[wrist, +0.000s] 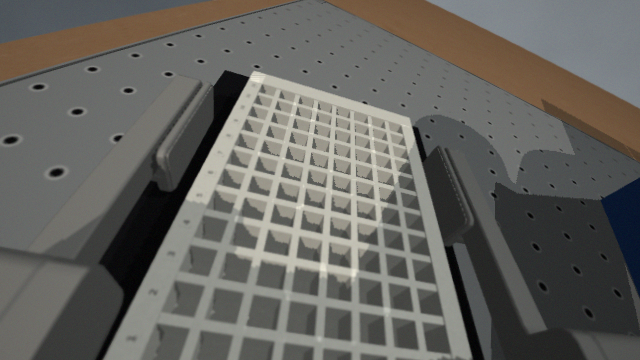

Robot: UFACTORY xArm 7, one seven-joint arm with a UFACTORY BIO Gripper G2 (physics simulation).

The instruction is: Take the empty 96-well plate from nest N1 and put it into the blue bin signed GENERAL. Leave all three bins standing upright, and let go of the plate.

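Places are measured from the arm's base along level axes (x ahead, y left, z up), in metres.
Pixels of known places: hand, tool point: [327, 164].
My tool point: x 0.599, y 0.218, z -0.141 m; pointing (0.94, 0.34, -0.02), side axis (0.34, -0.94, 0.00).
Observation:
Ahead of a thing's pixels: the offset from my tool point to its top centre. "spot": to the spot under its first point. Level surfaces: height alone.
The white 96-well plate {dz +0.004, dx -0.015, dy -0.005 m} [300, 206] sits in the black nest {spot: dz -0.010, dx +0.032, dy +0.069 m} [226, 82] in the middle of the wrist view, its wells facing up and its near end cut off by the frame. My gripper [317, 165] is open, with one finger along each long side of the plate. A dark gap shows between the left finger and the plate; the right finger is close to the plate's right edge, and contact there cannot be told. Part of a blue bin {spot: dz -0.014, dx +0.102, dy -0.194 m} [622, 220] shows at the right edge; its sign does not show.
The grey perforated deck {dz -0.021 m} [107, 117] lies around the nest, with a brown table border [500, 47] beyond it. Shadows fall across the deck at the right, between the right finger and the blue bin. The other bins do not show.

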